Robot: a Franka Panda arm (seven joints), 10 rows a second.
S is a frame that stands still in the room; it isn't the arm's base.
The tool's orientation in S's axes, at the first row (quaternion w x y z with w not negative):
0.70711, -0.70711, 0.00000, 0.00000
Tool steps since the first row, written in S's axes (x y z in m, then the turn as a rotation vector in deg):
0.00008, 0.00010, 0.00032, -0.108, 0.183, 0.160
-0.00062, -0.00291, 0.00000, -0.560, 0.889, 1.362
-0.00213, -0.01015, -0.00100, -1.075, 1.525, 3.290
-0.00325, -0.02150, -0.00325, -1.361, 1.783, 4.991
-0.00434, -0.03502, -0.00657, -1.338, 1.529, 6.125
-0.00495, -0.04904, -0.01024, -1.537, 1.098, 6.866
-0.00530, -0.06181, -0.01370, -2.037, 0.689, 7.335
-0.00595, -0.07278, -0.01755, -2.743, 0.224, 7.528
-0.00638, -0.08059, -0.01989, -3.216, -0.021, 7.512
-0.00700, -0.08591, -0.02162, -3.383, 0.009, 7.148
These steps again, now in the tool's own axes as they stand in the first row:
0.00008, -0.00032, 0.00010, -0.108, -0.160, 0.183
-0.00062, 0.00000, -0.00291, -0.560, -1.362, 0.889
-0.00213, 0.00100, -0.01015, -1.075, -3.290, 1.525
-0.00325, 0.00325, -0.02150, -1.361, -4.991, 1.783
-0.00434, 0.00657, -0.03502, -1.338, -6.125, 1.529
-0.00495, 0.01024, -0.04904, -1.537, -6.866, 1.098
-0.00530, 0.01370, -0.06181, -2.037, -7.335, 0.689
-0.00595, 0.01755, -0.07278, -2.743, -7.528, 0.224
-0.00638, 0.01989, -0.08059, -3.216, -7.512, -0.021
-0.00700, 0.02162, -0.08591, -3.383, -7.148, 0.009

